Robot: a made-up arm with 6 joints.
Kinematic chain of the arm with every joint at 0, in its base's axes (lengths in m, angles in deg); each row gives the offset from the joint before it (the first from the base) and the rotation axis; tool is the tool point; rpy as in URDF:
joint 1: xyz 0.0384 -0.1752 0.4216 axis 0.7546 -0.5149 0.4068
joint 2: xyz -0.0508 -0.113 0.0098 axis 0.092 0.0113 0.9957
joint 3: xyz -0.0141 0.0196 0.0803 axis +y
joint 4: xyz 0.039 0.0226 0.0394 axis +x
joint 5: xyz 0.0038 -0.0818 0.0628 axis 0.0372 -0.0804 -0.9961
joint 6: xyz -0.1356 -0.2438 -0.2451 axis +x
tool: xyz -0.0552 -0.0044 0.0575 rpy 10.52 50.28 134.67
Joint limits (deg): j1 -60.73..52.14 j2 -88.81..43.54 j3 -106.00..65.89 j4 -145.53..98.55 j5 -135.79..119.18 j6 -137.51..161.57
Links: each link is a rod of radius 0.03 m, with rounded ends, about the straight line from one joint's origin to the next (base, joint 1, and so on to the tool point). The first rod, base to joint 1, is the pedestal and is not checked.
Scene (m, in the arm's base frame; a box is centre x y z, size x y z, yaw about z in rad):
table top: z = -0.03
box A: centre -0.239 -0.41 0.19 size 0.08 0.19 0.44 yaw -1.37
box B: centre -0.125 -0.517 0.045 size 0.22 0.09 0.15 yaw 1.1
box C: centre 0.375 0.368 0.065 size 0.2 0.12 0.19 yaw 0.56
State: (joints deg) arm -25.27 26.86 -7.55 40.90 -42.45 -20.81
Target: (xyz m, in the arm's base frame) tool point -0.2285 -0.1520 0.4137
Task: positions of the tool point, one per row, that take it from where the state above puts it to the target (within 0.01 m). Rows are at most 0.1 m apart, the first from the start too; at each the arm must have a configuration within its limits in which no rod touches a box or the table.
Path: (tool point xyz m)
1: 0.0191 -0.4189 0.2504
2: 0.0321 -0.3616 0.2168
3: 0.0797 -0.3111 0.1981
4: 0.0244 -0.3081 0.1973
5: -0.0271 -0.2941 0.2047
6: -0.0716 -0.2699 0.2187
7: -0.1063 -0.2368 0.2377
8: -0.1291 -0.1968 0.2599
9: -0.1384 -0.1525 0.2836
10: -0.1934 -0.1607 0.3412
11: -0.2285 -0.1520 0.4137

